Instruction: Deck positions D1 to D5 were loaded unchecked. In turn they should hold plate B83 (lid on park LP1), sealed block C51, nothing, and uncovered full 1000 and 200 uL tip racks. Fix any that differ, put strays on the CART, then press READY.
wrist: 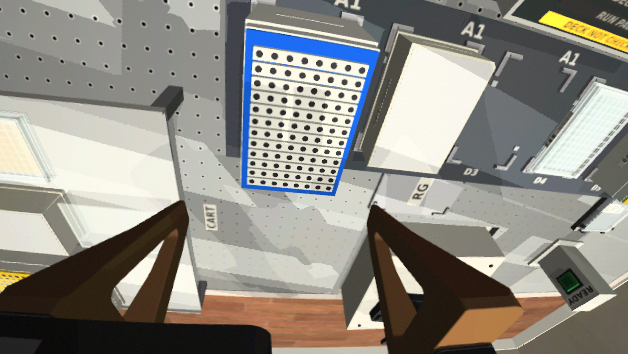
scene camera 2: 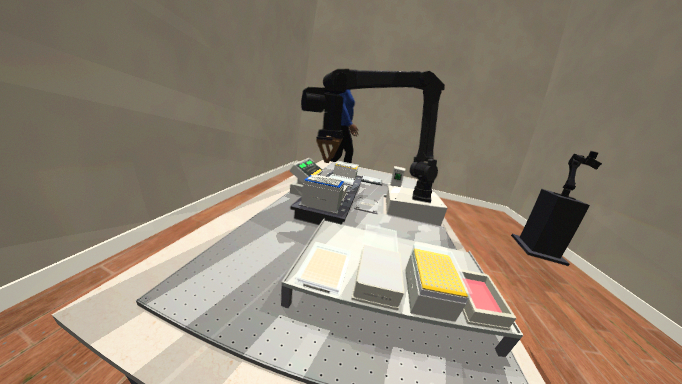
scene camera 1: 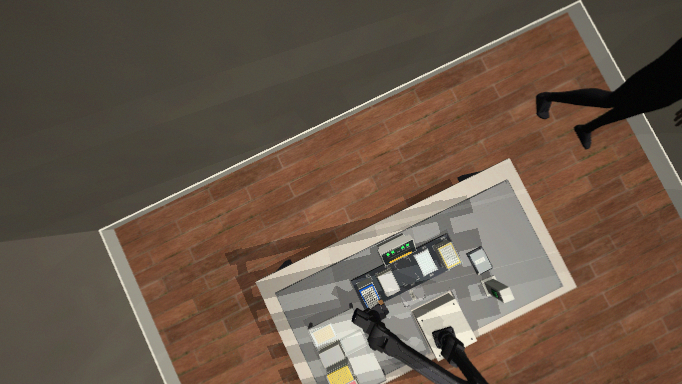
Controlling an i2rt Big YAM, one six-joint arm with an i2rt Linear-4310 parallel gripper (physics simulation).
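Pixels of known places: gripper, fingertip midpoint: (wrist: pixel 279 212) (scene camera 2: pixel 329 160) (scene camera 1: pixel 371 306); arm's base, link origin: (scene camera 2: pixel 421 198) (scene camera 1: pixel 444 336).
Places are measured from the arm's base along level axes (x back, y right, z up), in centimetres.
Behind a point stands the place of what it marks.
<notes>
My gripper (scene camera 1: pixel 381 304) @[x -34.7, y -34.7, z 14.1 cm] (scene camera 2: pixel 327 159) @[x -34.7, y -34.7, z 14.1 cm] (wrist: pixel 279 212) @[x -34.7, y -34.7, z 14.1 cm] is open and empty, above and just in front of D1. A blue-rimmed tip rack (scene camera 1: pixel 369 295) @[x -37.0, y -34.0, z 7.0 cm] (scene camera 2: pixel 322 195) @[x -34.0, y -37.7, z 2.5 cm] (wrist: pixel 302 120) @[x -36.4, y -33.8, z 6.7 cm] stands at D1, with no cover visible. A white block (scene camera 1: pixel 387 283) @[x -37.9, y -22.3, z 1.4 cm] (wrist: pixel 432 107) @[x -38.8, y -21.7, z 1.4 cm] sits at D2. D3 (wrist: pixel 520 115) @[x -40.6, y -7.6, z -2.8 cm] is empty. A pale plate (scene camera 1: pixel 426 262) @[x -41.9, y 3.2, z -1.4 cm] (wrist: pixel 582 132) @[x -42.1, y 1.9, z -1.8 cm] lies at D4; its label is unreadable. A yellow-rimmed tip rack (scene camera 1: pixel 448 255) (scene camera 2: pixel 346 170) stands at D5; its cover is unclear. Park LP1 (scene camera 1: pixel 480 260) @[x -32.0, y 36.2, z -6.1 cm] and the green READY button (wrist: pixel 570 281) @[x -15.5, y 34.3, z 0.5 cm] are beyond. The CART (scene camera 2: pixel 335 235) @[x -22.8, y -51.7, z -1.9 cm] (wrist: pixel 135 150) @[x -23.1, y -48.7, z -1.9 cm] is beside D1.
The cart holds a peach-welled plate (scene camera 2: pixel 324 267) @[x -19.2, y -67.0, z -0.2 cm], a grey-white block (scene camera 2: pixel 380 272) @[x -8.6, y -65.7, z 2.3 cm], a yellow tip rack (scene camera 2: pixel 440 272) @[x 1.7, y -64.1, z 5.2 cm], a pink-bottomed tub (scene camera 2: pixel 482 295) @[x 13.4, y -59.3, z -0.5 cm] and a clear lid (scene camera 2: pixel 381 237) @[x -11.1, y -49.5, z 0.6 cm]. A screen (scene camera 1: pixel 399 251) @[x -54.1, y -11.1, z 4.5 cm] (scene camera 2: pixel 306 169) @[x -52.7, y -16.4, z 3.9 cm] stands behind the deck. The RG spot (wrist: pixel 419 192) @[x -23.2, y -8.9, z -7.1 cm] lies before it.
</notes>
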